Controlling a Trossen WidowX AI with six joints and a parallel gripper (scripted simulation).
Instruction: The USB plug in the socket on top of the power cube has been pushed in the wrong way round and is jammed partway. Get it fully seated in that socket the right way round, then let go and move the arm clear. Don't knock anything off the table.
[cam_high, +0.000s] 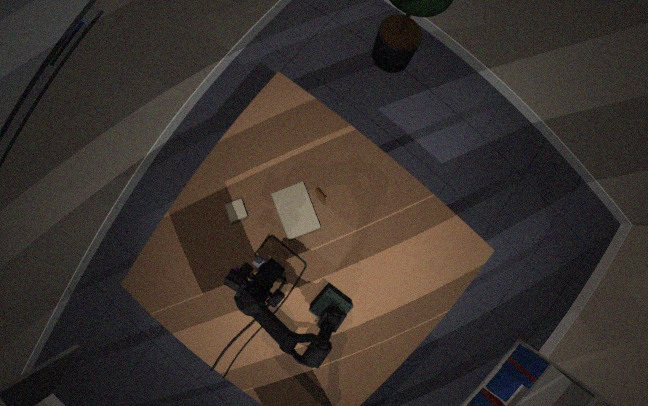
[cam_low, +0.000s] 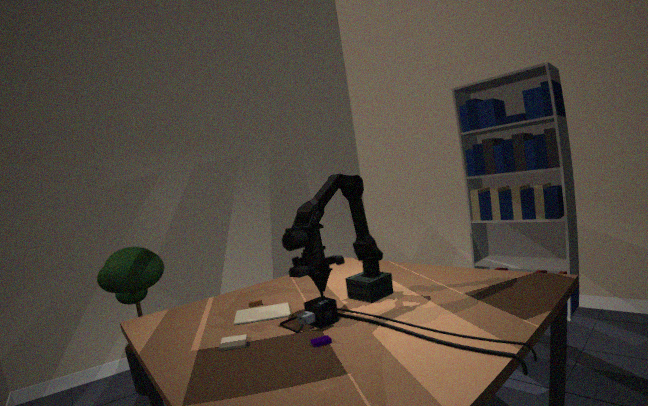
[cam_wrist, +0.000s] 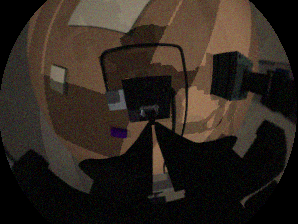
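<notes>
Right now the USB plug is 2 cm below my gripper tip. The rest, counted from my gripper tip: purple block: 11 cm ahead, 9 cm to the left, 11 cm below; then small white pad: 27 cm ahead, 15 cm to the right, 11 cm below; then white sheet: 5 cm ahead, 29 cm to the right, 11 cm below.
</notes>
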